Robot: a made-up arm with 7 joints.
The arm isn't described. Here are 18 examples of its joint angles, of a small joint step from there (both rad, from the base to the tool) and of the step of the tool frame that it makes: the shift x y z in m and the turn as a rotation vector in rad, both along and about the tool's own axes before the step.
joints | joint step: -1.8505 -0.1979 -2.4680 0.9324 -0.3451 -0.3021 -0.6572 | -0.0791 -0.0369 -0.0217 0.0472 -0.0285 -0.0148 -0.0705
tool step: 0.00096 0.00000 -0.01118 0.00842 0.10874 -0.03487
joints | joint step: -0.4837 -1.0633 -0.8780 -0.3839 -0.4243 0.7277 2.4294 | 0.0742 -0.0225 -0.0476 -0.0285 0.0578 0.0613 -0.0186
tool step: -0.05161 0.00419 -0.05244 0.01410 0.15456 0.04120
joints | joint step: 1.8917 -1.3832 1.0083 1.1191 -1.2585 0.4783 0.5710 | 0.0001 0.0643 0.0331 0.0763 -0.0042 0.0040 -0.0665
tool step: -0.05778 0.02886 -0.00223 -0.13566 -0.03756 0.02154
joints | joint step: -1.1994 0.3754 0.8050 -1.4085 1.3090 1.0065 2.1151 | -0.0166 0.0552 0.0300 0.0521 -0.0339 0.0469 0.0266
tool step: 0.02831 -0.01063 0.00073 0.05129 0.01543 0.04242
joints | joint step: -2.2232 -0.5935 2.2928 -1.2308 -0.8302 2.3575 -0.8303 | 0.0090 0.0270 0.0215 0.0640 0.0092 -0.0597 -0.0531
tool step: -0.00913 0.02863 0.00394 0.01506 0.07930 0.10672
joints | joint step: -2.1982 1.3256 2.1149 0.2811 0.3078 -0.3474 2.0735 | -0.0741 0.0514 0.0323 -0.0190 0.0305 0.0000 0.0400
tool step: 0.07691 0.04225 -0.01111 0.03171 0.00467 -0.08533
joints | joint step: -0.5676 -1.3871 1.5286 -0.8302 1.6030 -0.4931 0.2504 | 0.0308 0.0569 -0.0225 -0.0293 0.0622 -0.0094 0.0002
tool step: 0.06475 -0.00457 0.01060 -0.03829 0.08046 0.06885
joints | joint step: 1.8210 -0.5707 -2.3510 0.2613 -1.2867 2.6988 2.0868 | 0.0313 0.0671 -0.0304 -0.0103 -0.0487 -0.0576 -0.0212
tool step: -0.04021 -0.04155 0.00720 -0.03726 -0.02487 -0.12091
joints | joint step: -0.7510 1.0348 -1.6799 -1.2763 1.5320 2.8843 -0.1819 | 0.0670 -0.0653 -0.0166 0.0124 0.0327 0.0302 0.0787
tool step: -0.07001 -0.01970 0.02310 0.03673 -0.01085 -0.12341
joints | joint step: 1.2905 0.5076 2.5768 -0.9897 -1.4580 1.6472 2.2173 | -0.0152 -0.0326 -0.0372 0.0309 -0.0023 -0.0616 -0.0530
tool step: 0.01346 -0.00766 -0.00156 -0.10531 -0.00744 -0.02831
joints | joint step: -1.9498 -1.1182 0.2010 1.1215 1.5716 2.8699 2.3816 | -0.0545 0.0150 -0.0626 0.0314 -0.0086 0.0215 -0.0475
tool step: 0.04624 0.02144 -0.03204 -0.04933 0.08712 0.08637
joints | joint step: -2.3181 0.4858 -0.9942 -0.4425 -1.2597 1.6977 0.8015 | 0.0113 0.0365 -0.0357 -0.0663 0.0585 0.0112 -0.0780
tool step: -0.00958 -0.04312 0.02205 -0.07340 -0.07240 -0.04119
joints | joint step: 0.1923 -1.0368 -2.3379 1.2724 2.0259 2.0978 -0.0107 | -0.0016 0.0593 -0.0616 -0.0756 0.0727 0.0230 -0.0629
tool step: 0.04598 0.01502 0.01694 0.04545 -0.07264 0.00172
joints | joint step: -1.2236 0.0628 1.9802 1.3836 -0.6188 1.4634 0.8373 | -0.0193 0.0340 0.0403 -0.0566 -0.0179 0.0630 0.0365
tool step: -0.00245 0.04199 0.00446 -0.00223 -0.07698 0.08185
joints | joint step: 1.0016 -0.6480 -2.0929 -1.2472 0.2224 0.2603 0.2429 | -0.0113 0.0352 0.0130 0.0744 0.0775 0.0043 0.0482
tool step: 0.03350 -0.03687 -0.02070 0.10143 0.09257 0.00981
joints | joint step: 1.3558 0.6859 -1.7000 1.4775 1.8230 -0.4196 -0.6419 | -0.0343 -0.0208 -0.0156 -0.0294 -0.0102 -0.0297 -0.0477
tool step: 0.00049 0.02346 0.00664 -0.09189 0.03865 -0.03527
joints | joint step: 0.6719 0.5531 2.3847 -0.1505 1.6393 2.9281 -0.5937 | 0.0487 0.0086 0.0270 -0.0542 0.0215 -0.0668 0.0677
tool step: -0.02653 0.03310 0.00383 0.15309 0.10790 -0.02968
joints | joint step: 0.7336 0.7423 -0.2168 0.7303 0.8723 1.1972 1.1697 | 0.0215 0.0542 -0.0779 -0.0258 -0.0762 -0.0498 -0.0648
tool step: -0.04705 0.05989 0.00957 -0.16479 -0.04176 0.04179
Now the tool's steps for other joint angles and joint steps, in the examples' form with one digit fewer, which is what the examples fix.
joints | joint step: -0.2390 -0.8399 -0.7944 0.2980 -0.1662 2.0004 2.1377 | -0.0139 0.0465 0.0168 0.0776 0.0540 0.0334 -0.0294
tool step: -0.0036 0.0145 0.0450 0.0249 -0.0611 0.0091
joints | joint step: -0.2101 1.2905 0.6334 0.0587 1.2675 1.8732 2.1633 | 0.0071 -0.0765 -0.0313 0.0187 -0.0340 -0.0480 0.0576
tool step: 0.0090 0.0692 0.0381 -0.0241 -0.0695 0.0238
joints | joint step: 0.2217 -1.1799 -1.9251 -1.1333 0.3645 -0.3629 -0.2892 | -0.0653 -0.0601 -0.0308 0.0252 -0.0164 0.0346 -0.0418
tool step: 0.0553 0.0584 0.0102 -0.1022 0.0477 0.0314
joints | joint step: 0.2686 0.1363 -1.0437 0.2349 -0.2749 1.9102 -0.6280 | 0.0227 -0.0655 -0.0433 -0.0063 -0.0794 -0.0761 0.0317
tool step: 0.0126 0.0659 0.0328 -0.0504 0.0229 0.1244
